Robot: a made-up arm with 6 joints.
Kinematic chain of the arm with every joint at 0, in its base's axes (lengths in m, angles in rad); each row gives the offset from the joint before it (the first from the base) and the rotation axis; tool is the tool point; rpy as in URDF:
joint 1: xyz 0 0 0.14 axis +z
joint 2: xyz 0 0 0 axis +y
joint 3: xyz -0.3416 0 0.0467 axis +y
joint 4: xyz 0.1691 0 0.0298 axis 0.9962 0 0.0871
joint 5: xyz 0 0 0 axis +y
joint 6: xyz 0.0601 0 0.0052 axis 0.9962 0 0.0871
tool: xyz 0 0 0 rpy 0 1.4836 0
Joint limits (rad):
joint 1: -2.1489..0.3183
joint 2: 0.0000..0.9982
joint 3: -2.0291..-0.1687
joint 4: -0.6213..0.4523
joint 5: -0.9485..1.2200
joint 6: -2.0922..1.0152
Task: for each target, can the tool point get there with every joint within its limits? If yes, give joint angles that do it. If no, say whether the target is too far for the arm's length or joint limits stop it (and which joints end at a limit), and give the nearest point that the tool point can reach.
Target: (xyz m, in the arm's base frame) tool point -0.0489 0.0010 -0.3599
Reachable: no: joint limits stop it (at a limit: joint 2, joint 3, joint 5) | nearest point -0.1455 0.0030 0.1949 | short by 0.563 m
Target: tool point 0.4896 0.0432 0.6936
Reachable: no: too far | nearest point 0.1638 0.1988 0.6067 | short by 0.371 m
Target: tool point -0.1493 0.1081 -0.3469
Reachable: no: joint limits stop it (at a limit: joint 2, joint 3, joint 5) | nearest point -0.1179 0.0854 0.1949 | short by 0.543 m
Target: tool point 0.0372 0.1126 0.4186
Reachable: yes | joints -1.7767 0.3310 -0.6251 -0.4351 -0.5571 -0.8417
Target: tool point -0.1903 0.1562 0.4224
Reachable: yes | joints -0.6802 0.1167 -1.3126 0.0404 0.8010 -1.2502
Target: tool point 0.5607 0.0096 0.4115
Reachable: no: too far | nearest point 0.1957 0.2478 0.4115 | short by 0.436 m
